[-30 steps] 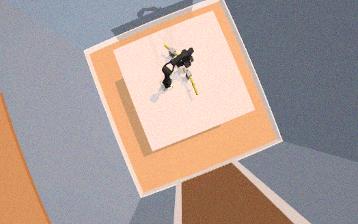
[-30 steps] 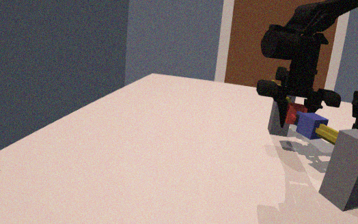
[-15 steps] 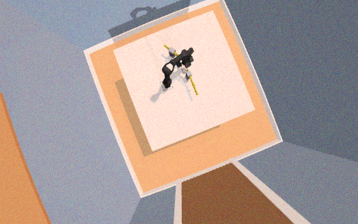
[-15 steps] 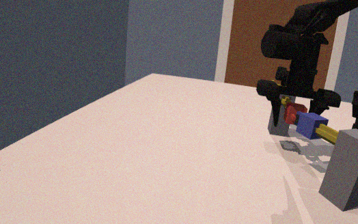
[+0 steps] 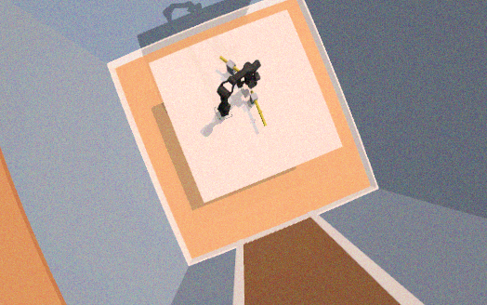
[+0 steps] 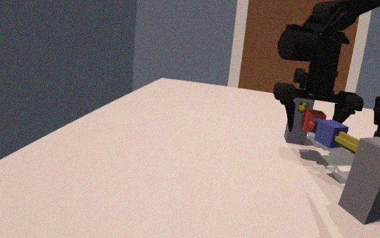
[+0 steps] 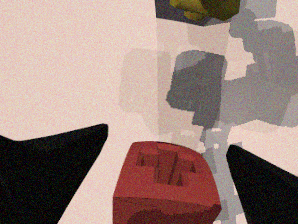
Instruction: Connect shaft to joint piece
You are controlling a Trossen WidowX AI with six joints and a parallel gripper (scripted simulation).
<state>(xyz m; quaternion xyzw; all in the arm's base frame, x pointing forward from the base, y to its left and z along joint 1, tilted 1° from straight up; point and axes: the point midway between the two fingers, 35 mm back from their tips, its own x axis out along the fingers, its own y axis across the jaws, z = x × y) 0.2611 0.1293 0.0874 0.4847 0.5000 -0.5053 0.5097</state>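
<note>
My gripper tip is 2 cm to the right of the red square joint piece and 3 cm below it.
</note>
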